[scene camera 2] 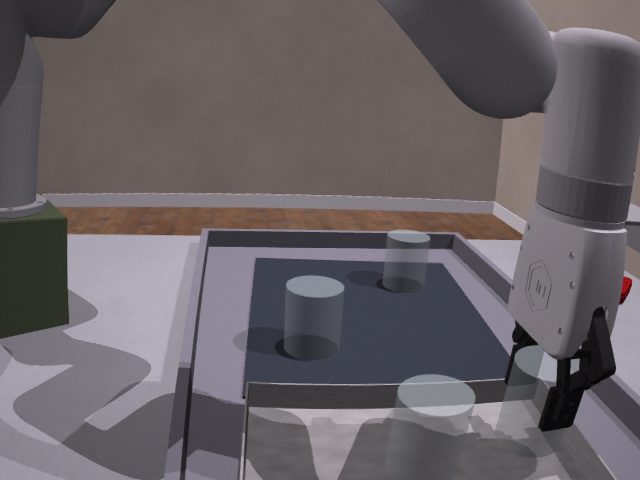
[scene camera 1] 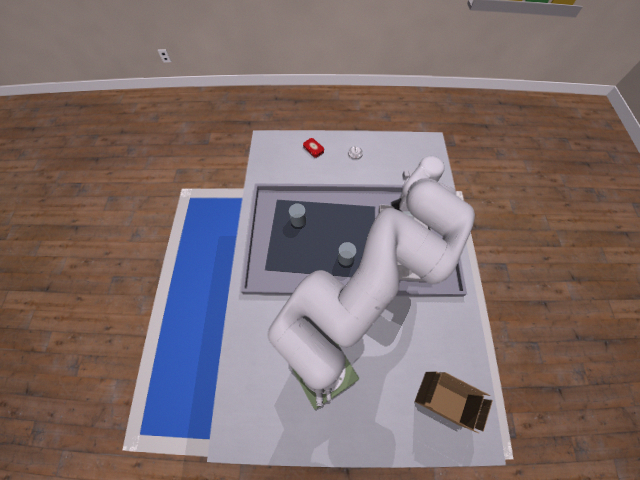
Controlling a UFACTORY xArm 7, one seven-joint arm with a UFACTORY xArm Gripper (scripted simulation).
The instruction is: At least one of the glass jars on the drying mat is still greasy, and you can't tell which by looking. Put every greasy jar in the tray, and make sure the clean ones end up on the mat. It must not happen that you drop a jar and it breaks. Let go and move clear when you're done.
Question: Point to a tray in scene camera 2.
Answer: At 286, 424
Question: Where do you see a glass jar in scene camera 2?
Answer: At 533, 372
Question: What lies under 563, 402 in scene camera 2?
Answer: My gripper.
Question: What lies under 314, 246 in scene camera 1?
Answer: A dark drying mat.
